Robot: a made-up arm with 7 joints. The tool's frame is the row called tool.
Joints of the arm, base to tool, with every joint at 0 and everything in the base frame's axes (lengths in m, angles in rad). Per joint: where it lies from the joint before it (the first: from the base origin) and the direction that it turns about. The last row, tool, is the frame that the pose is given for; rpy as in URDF.
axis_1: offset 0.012 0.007 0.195 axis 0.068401 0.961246 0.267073
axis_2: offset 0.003 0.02 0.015 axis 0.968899 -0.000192 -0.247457
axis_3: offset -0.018 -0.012 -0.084 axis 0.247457 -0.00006 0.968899
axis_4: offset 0.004 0.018 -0.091 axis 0.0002 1 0.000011
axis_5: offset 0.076 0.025 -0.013 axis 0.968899 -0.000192 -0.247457
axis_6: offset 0.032 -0.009 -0.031 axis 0.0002 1 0.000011
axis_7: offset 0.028 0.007 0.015 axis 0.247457 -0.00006 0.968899
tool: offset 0.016 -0.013 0.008 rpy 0 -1.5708 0
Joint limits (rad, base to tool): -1.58..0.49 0..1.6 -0.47..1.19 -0.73..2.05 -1.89..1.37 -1.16..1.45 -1.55..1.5
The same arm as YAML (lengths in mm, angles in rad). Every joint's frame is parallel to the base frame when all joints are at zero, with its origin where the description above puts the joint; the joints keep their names.
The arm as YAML. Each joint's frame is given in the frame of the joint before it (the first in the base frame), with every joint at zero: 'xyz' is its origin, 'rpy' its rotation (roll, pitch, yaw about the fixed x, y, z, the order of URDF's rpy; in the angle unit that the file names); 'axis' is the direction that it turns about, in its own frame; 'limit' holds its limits. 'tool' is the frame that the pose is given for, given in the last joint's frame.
units:
  length: mm
  angle: rad
joints:
  - name: axis_1
    type: revolute
    origin:
      xyz: [12.0, 7.0, 195.0]
      rpy: [0.0, 0.0, 0.0]
    axis: [0.068403, 0.961235, 0.26711]
    limit:
      lower: -1.58
      upper: 0.49
  - name: axis_2
    type: revolute
    origin:
      xyz: [3.0, 20.0, 15.0]
      rpy: [0.0, 0.0, 0.0]
    axis: [0.968889, -0.0002, -0.247497]
    limit:
      lower: 0.0
      upper: 1.6
  - name: axis_3
    type: revolute
    origin:
      xyz: [-18.0, -12.0, -84.0]
      rpy: [0.0, 0.0, 0.0]
    axis: [0.247497, -0.0001, 0.968889]
    limit:
      lower: -0.47
      upper: 1.19
  - name: axis_4
    type: revolute
    origin:
      xyz: [4.0, 18.0, -91.0]
      rpy: [0.0, 0.0, 0.0]
    axis: [0.0002, 1.0, 0.0]
    limit:
      lower: -0.73
      upper: 2.05
  - name: axis_5
    type: revolute
    origin:
      xyz: [76.0, 25.0, -13.0]
      rpy: [0.0, 0.0, 0.0]
    axis: [0.968889, -0.0002, -0.247497]
    limit:
      lower: -1.89
      upper: 1.37
  - name: axis_6
    type: revolute
    origin:
      xyz: [32.0, -9.0, -31.0]
      rpy: [0.0, 0.0, 0.0]
    axis: [0.0002, 1.0, 0.0]
    limit:
      lower: -1.16
      upper: 1.45
  - name: axis_7
    type: revolute
    origin:
      xyz: [28.0, 7.0, 15.0]
      rpy: [0.0, 0.0, 0.0]
    axis: [0.247497, -0.0001, 0.968889]
    limit:
      lower: -1.55
      upper: 1.5
tool:
  origin:
    xyz: [16.0, -13.0, 8.0]
    rpy: [0.0, -1.5708, 0.0]

